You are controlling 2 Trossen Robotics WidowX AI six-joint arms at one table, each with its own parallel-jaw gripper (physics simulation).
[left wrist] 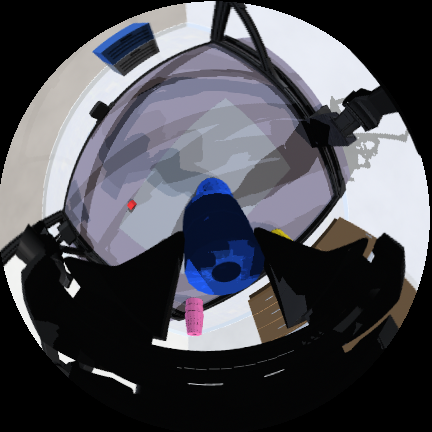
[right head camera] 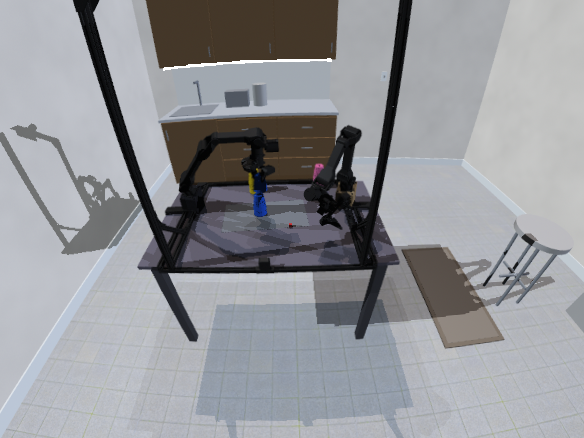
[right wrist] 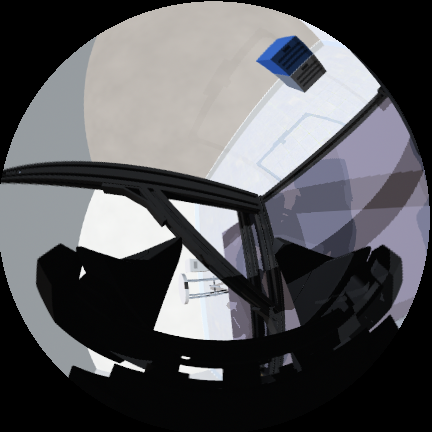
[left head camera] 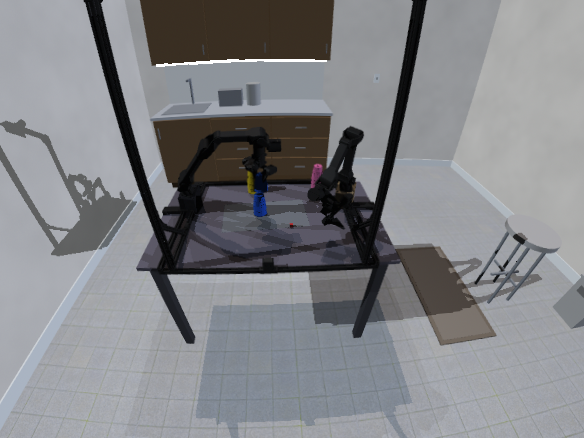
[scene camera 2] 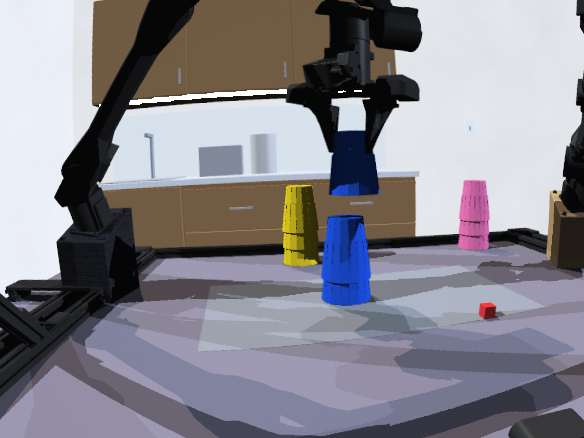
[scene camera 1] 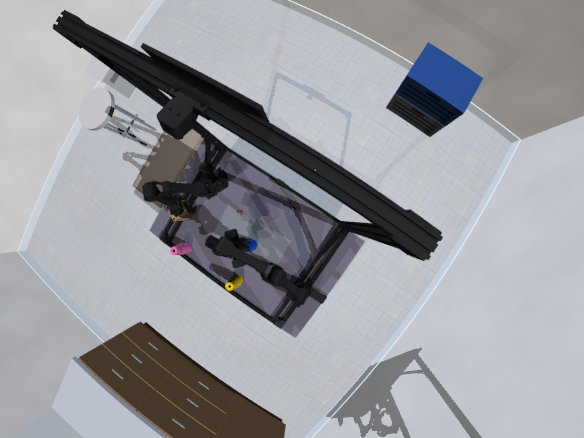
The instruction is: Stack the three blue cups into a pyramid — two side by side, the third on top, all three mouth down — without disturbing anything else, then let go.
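Where they show: left gripper, fingertip midpoint: (left wrist: 219,234) (right head camera: 258,180) (left head camera: 259,180) (scene camera 2: 349,153); right gripper, fingertip midpoint: (right head camera: 347,223) (right wrist: 228,242) (left head camera: 350,223) (scene camera 1: 215,163); left arm's base, link origin: (left wrist: 342,126) (right head camera: 190,192) (left head camera: 188,191) (scene camera 2: 94,224) (scene camera 1: 298,295); right arm's base, link origin: (right head camera: 346,186) (left head camera: 346,187) (scene camera 2: 579,203) (scene camera 1: 176,210).
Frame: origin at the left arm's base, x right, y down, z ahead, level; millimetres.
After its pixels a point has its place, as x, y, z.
Note:
A blue cup (left head camera: 261,184) @(-61, -80, 420) (scene camera 2: 354,167) @(-57, -72, 411) (left wrist: 217,220) @(-62, -103, 398) is held mouth down in the air. My left gripper (scene camera 2: 350,148) @(-78, -91, 402) is shut on it near its narrow top. A nested stack of blue cups (left head camera: 259,206) @(-54, 52, 404) (right head camera: 260,206) @(-57, 53, 410) (scene camera 2: 346,260) @(-52, 53, 399) stands upright, mouth down, on the pale mat (scene camera 2: 240,325) @(51, 117, 283), right under the held cup. A gap shows between the stack and the held cup in scene camera 2. The stack shows two tiers. My right gripper (left head camera: 332,218) (right wrist: 228,242) @(55, -30, 884) is open and empty, over the right part of the table.
A yellow cup stack (scene camera 1: 234,282) @(-260, -9, 266) (scene camera 2: 299,225) @(-255, 39, 273) stands behind the blue stack. A pink cup stack (scene camera 1: 181,249) @(-431, 3, 613) (scene camera 2: 474,215) @(-424, 40, 622) stands at the back right. A small red cube (left head camera: 291,225) @(-16, 106, 594) (scene camera 2: 487,310) @(-13, 106, 589) (left wrist: 131,205) @(-25, 102, 587) lies at the mat's edge. A dark frame runs along the table's edges.

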